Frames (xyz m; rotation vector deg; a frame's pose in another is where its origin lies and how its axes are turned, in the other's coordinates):
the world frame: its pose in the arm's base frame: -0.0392 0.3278 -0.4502 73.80 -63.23 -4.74
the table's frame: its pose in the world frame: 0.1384 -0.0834 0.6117 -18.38 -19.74 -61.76
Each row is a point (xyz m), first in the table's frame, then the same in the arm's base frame.
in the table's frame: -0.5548 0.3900 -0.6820
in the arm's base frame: 0.1946 0.4100 -0.0255
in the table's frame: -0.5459 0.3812 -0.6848
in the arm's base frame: 0.1974 0.4066 -0.0375
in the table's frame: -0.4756 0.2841 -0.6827
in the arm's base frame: 0.1897 0.3782 -0.1537
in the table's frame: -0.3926 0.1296 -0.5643
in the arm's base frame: 0.0652 0.3077 -0.3097
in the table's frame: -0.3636 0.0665 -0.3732
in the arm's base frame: -0.1145 0.2217 -0.3504
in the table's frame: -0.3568 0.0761 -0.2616
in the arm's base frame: -0.2087 0.1648 -0.3284
